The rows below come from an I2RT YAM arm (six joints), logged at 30 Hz.
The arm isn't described. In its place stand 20 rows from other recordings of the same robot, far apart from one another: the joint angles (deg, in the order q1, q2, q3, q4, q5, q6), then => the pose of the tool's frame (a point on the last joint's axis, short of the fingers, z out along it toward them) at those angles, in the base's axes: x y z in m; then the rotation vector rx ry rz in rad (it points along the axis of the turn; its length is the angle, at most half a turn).
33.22, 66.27, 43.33, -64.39, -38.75, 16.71 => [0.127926, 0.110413, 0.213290, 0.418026, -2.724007, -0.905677]
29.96, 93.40, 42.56, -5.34, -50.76, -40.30 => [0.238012, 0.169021, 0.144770, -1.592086, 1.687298, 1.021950]
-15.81, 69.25, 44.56, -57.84, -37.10, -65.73 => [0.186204, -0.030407, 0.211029, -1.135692, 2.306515, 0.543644]
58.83, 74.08, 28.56, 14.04, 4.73, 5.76 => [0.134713, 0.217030, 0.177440, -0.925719, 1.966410, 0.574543]
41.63, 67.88, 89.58, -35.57, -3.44, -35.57 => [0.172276, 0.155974, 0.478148, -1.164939, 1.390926, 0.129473]
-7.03, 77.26, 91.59, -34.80, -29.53, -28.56 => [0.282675, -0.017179, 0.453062, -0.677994, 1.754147, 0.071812]
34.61, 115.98, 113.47, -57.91, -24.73, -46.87 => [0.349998, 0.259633, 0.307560, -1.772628, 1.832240, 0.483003]
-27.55, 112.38, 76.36, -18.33, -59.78, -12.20 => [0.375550, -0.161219, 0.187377, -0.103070, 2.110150, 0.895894]
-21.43, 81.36, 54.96, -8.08, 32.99, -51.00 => [0.283423, -0.132067, 0.260516, -0.246268, 2.372525, -1.295980]
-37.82, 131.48, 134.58, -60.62, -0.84, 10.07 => [0.391430, -0.303182, 0.291995, 1.043339, 2.363035, -0.162050]
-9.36, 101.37, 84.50, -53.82, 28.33, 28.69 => [0.351223, -0.075014, 0.259229, 0.979046, 2.487537, -0.588232]
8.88, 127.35, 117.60, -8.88, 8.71, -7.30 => [0.529669, 0.077298, 0.306128, -0.163737, 1.886910, -0.125284]
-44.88, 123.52, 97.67, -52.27, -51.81, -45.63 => [0.325994, -0.285144, 0.186815, -0.130760, 2.290142, 0.613972]
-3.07, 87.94, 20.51, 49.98, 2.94, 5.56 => [0.263982, -0.015986, 0.141272, 0.176254, 1.866680, -0.018203]
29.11, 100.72, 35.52, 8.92, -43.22, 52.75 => [0.234363, 0.158402, 0.092528, -0.239976, -2.757172, -1.367960]
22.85, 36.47, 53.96, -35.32, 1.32, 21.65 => [0.117965, 0.048820, 0.367726, -0.003974, 1.913961, 0.507760]
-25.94, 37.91, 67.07, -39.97, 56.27, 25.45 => [0.066657, -0.065348, 0.429894, 1.332541, 1.135908, -0.861953]
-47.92, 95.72, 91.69, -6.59, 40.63, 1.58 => [0.246980, -0.308121, 0.400203, 1.247415, 1.393724, -1.192361]
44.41, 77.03, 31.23, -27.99, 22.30, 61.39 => [0.155481, 0.133401, 0.134268, 0.467214, 2.623506, -0.014138]
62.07, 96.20, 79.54, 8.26, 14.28, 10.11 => [0.198751, 0.356155, 0.347349, -0.598613, 1.661911, 0.715181]
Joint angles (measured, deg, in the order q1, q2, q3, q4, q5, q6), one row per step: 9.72, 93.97, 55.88, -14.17, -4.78, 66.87; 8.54, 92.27, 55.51, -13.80, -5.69, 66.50; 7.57, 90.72, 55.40, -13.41, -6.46, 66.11; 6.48, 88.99, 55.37, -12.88, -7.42, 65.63; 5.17, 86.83, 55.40, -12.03, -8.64, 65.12; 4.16, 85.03, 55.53, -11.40, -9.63, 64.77; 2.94, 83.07, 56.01, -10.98, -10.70, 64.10; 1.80, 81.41, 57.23, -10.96, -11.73, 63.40; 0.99, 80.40, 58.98, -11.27, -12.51, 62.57; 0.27, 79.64, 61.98, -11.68, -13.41, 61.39; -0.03, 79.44, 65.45, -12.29, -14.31, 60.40; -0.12, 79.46, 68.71, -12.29, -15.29, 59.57; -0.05, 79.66, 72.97, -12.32, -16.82, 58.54
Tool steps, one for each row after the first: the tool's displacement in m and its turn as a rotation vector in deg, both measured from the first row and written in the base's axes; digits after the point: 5 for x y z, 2 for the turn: -0.00186, -0.00669, 0.00785, 0.75, -1.64, -0.32; -0.00316, -0.01205, 0.01621, 1.35, -3.44, -0.50; -0.00460, -0.01794, 0.02611, 2.02, -5.66, -0.58; -0.00662, -0.02489, 0.03905, 2.85, -8.70, -0.66; -0.00872, -0.03018, 0.05028, 3.48, -11.27, -0.69; -0.01112, -0.03652, 0.06402, 3.86, -14.23, -0.60; -0.01253, -0.04229, 0.07989, 4.08, -17.26, -0.43; -0.01250, -0.04631, 0.09507, 3.96, -19.88, -0.02; -0.01098, -0.04975, 0.11644, 3.60, -23.47, 0.83; -0.00867, -0.05087, 0.13761, 3.36, -26.73, 1.95; -0.00650, -0.05079, 0.15752, 3.25, -30.14, 3.25; -0.00469, -0.04949, 0.18268, 3.25, -34.39, 5.30
